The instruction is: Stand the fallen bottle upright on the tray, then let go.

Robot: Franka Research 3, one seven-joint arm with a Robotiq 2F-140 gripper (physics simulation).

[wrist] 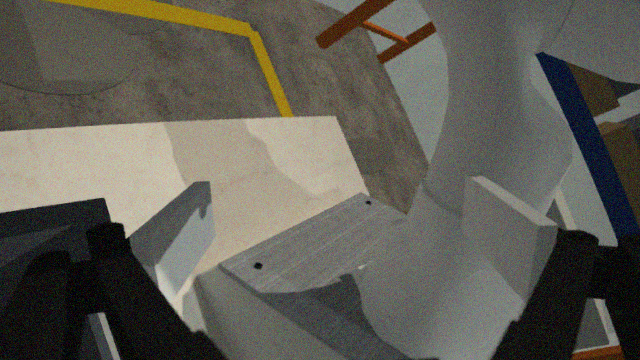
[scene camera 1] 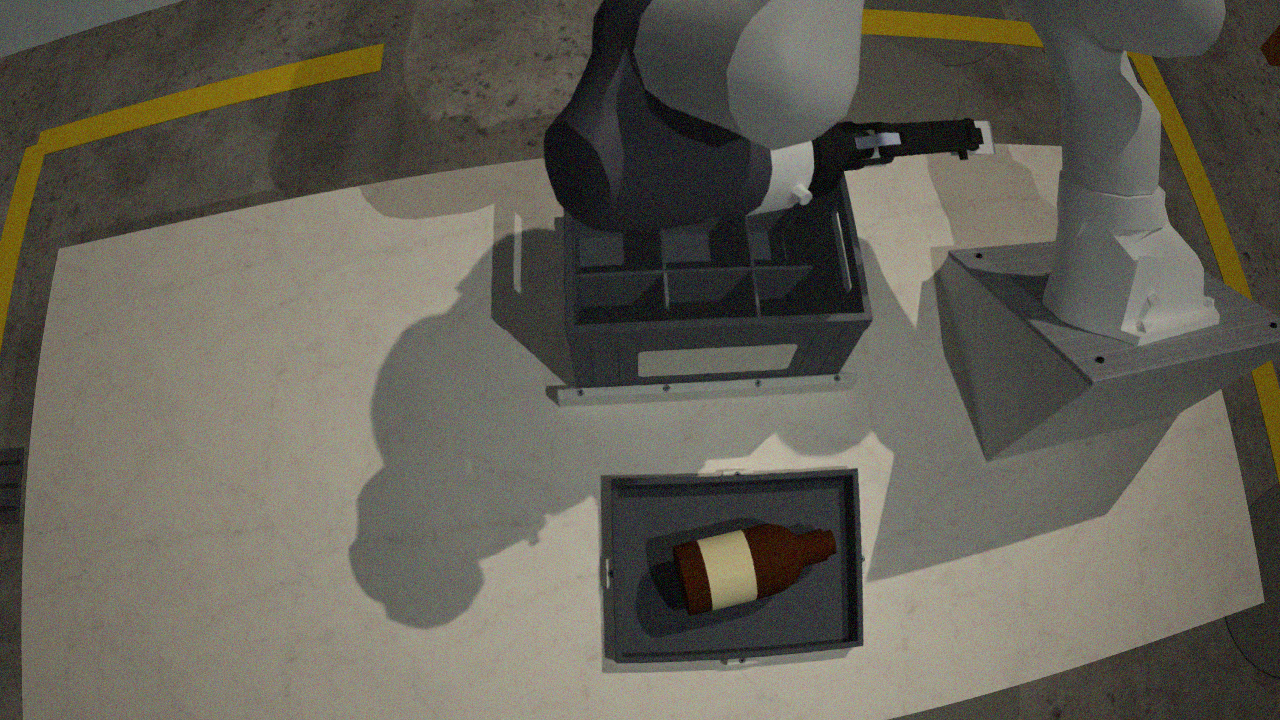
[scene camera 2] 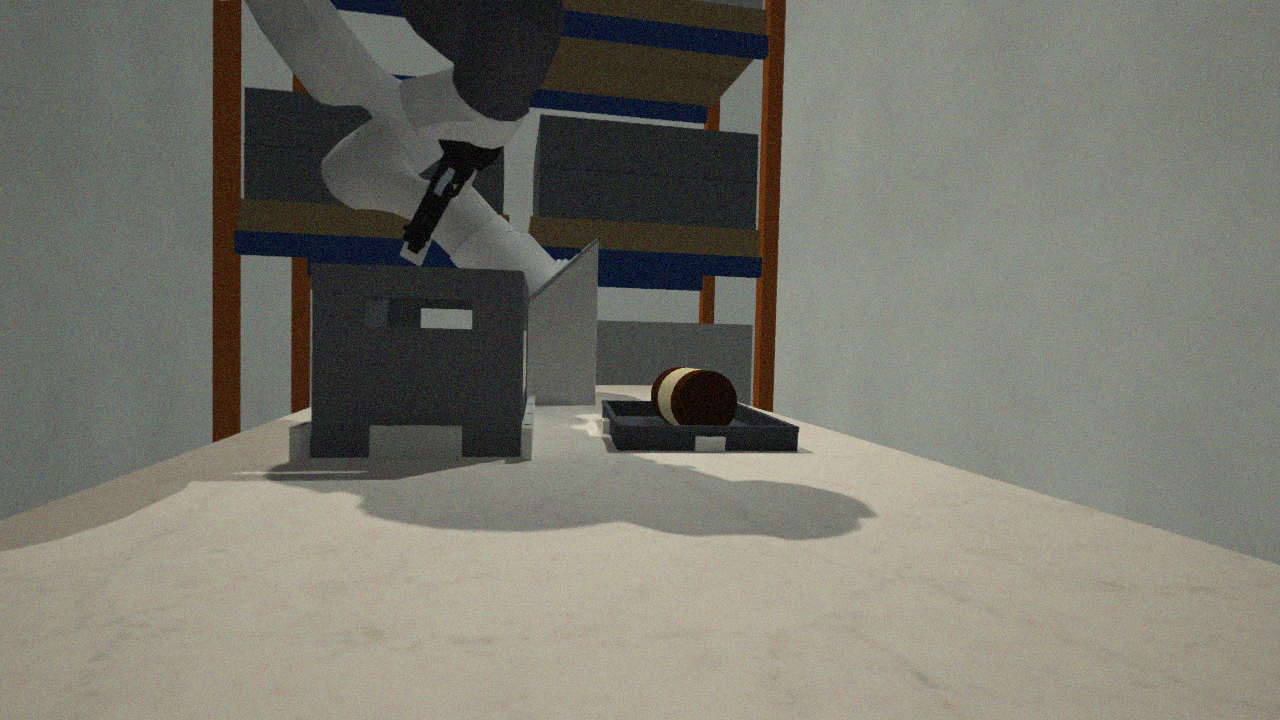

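Observation:
A brown bottle (scene camera 1: 775,564) (scene camera 2: 702,397) with a cream label lies on its side in the dark tray (scene camera 1: 610,617) (scene camera 2: 742,438). In scene camera 1 its neck points right, toward the arm's base; in scene camera 2 its round bottom faces the camera. My gripper (scene camera 1: 984,137) (scene camera 2: 415,250) (wrist: 338,206) is open, with its fingers wide apart and no object between them. It is high up, beyond the crate in scene camera 1, well away from the bottle. The bottle and the tray do not show in the wrist view.
A dark divided crate (scene camera 1: 716,333) (scene camera 2: 416,367) stands beside the tray, under the arm. The arm's slanted base block (scene camera 1: 1020,358) (scene camera 2: 565,349) (wrist: 300,255) stands to the right in scene camera 1. A tall storage rack (scene camera 2: 226,179) is behind the table.

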